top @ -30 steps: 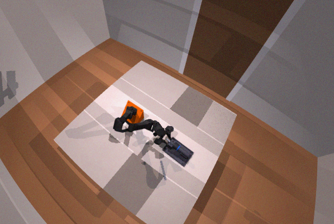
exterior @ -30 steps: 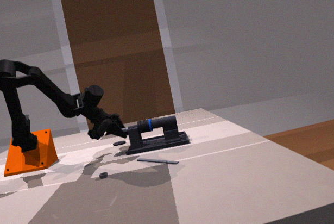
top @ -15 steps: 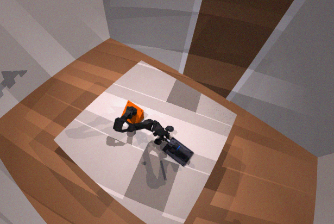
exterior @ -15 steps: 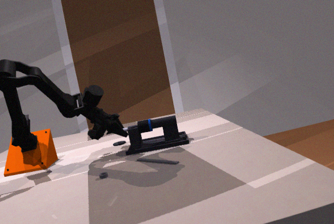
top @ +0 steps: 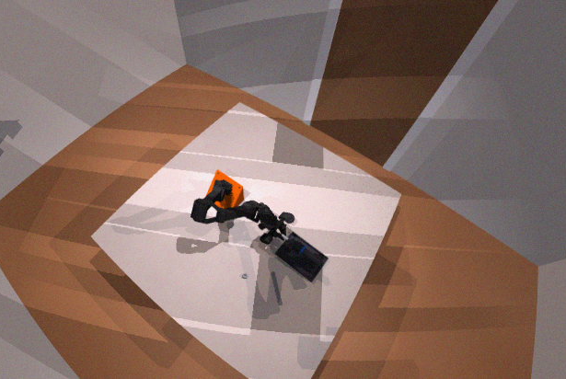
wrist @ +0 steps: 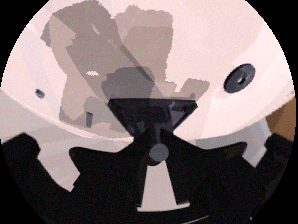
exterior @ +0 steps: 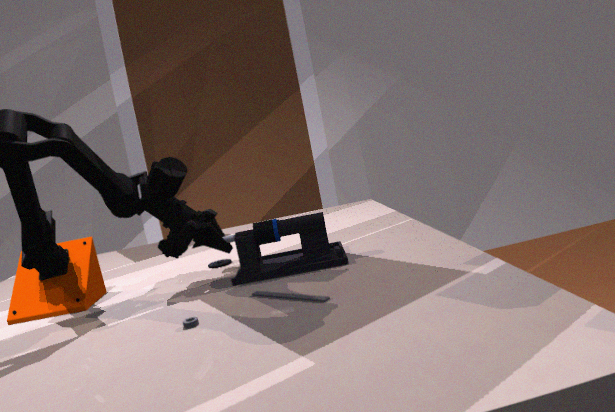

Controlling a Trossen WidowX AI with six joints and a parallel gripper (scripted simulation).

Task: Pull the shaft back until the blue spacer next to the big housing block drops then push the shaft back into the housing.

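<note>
My gripper tip is 50 mm short of the grey shaft, 10 mm to the left of it and 30 mm below it. From my gripper tip the other things lie so: flat bar: 90 mm ahead, 220 mm to the right, 50 mm below; then blue spacer: 100 mm ahead, 10 mm to the right, 20 mm above.
</note>
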